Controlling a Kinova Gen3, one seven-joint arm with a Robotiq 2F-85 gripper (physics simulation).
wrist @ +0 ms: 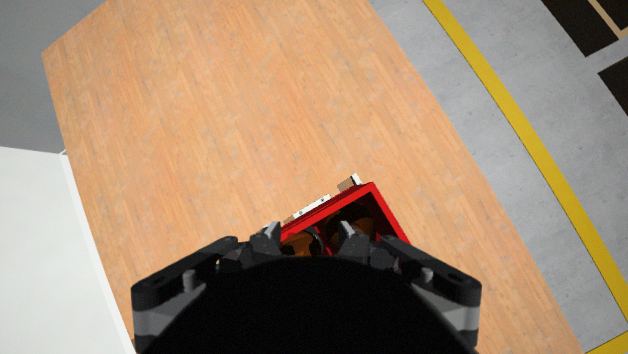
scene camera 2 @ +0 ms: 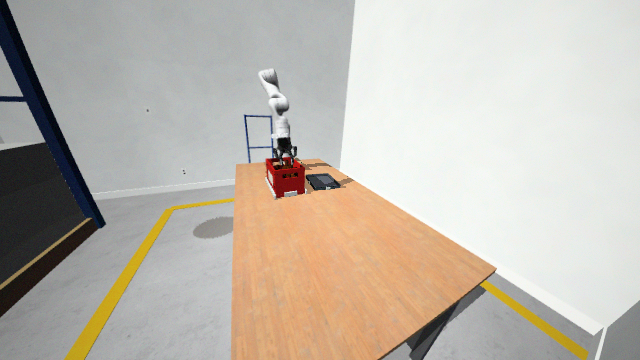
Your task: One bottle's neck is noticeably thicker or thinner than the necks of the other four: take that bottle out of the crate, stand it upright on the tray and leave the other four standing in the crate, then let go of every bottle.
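Places are measured from the arm's base along level axes (x up, y left, z back), in centimetres.
Where they show: gripper, fingertip midpoint: (wrist: 309,231) (scene camera 2: 287,165).
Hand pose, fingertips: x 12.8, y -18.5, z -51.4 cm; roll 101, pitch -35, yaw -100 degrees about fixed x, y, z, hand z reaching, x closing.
After its pixels a point has its place.
The red crate (scene camera 2: 288,186) {x -0.5, y -18.4, z -52.2 cm} (wrist: 391,212) {x 10.5, y -26.0, z -47.9 cm} stands on the table and holds brown bottles. In the wrist view one bottle (wrist: 301,245) {x 4.9, y -14.4, z -49.5 cm} shows between my fingertips and another bottle (wrist: 366,226) {x 5.4, y -23.2, z -46.8 cm} shows beside the right finger; the other bottles are hidden by my gripper. The neck widths cannot be compared here. My gripper (scene camera 2: 286,162) {x 12.8, y -18.5, z -51.3 cm} (wrist: 309,231) {x 12.8, y -18.5, z -51.3 cm} points down at the crate's top, its fingertips at about rim height in the scene view. It is part-way open and grips nothing. The dark tray (scene camera 2: 311,185) {x -7.1, y 2.4, z -44.0 cm} lies on the table right beside the crate in the scene view; no bottle shows on it.
White brackets (scene camera 2: 270,187) {x -4.3, y -26.3, z -40.8 cm} (wrist: 311,206) {x -4.0, y -17.2, z -53.0 cm} stand along the crate's base. The wooden table (scene camera 2: 310,260) {x -7.0, y -30.4, z -101.9 cm} (wrist: 240,100) {x -7.0, y -17.1, z -81.9 cm} runs toward the scene camera. A white wall (scene camera 2: 475,125) rises along the table's right side, and a blue frame (scene camera 2: 246,140) stands behind the table.
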